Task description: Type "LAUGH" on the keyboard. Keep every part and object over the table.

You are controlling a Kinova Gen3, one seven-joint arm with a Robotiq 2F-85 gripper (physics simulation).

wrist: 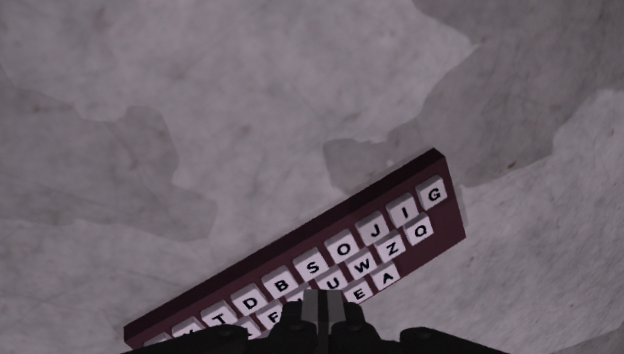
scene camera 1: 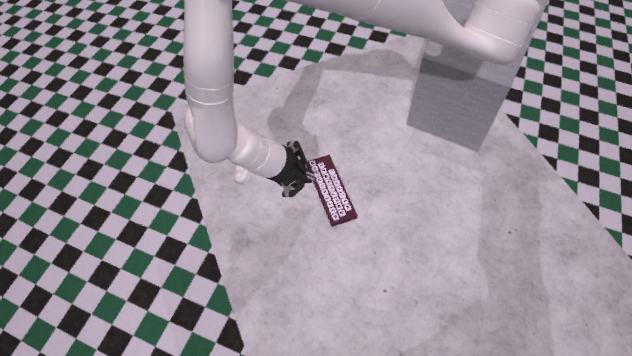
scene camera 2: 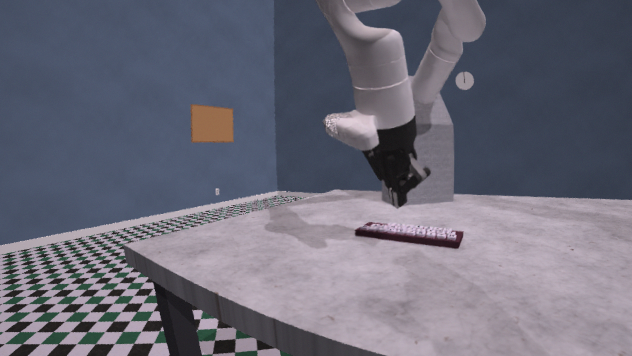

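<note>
A dark red keyboard with white letter keys lies flat on the table. In the wrist view, the A key, U key and G key show. The L key is mostly hidden by the gripper, and the H key does not show. My gripper is shut and empty, tilted, with its tips above table height. Scene camera 2 shows a gap between the tips and the keyboard. In the wrist view, the tips overlap the lower rows, left of the E key.
A grey pedestal stands on the table behind the keyboard in scene camera 2. The table's left edge drops to a checkered floor. The arm's shadow falls on the tabletop.
</note>
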